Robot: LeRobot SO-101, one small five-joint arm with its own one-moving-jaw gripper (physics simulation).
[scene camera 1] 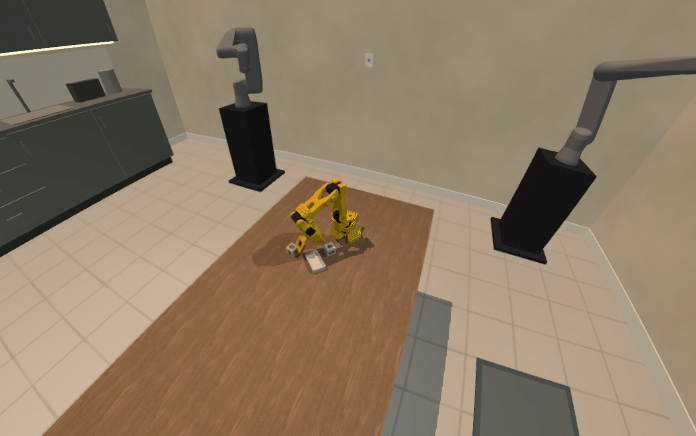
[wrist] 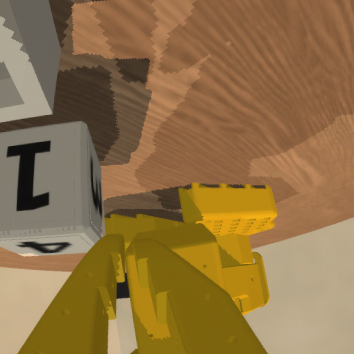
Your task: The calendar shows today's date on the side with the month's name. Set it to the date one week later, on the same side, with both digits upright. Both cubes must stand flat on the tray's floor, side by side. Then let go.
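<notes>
The pale grey tray (scene camera 1: 323,267) (wrist: 35,100) lies on the table, with no cube in it. One white cube (scene camera 1: 291,250) stands on the table left of the tray in the scene view. The other cube (scene camera 1: 329,249) (wrist: 30,175) stands right of the tray, near the arm's base. In the wrist view it shows a black 1, upside down in the picture, a 3 on its right side and what looks like a 4 below. My gripper (scene camera 1: 323,241) (wrist: 124,242) is shut and empty, its tips close beside this cube. Digits in the scene view are too small to read.
The arm's yellow base (scene camera 1: 353,230) (wrist: 230,210) stands on the wooden table (scene camera 1: 267,328) just behind the right cube. Two grey arms on black pedestals (scene camera 1: 251,146) (scene camera 1: 534,205) stand on the floor beyond the table.
</notes>
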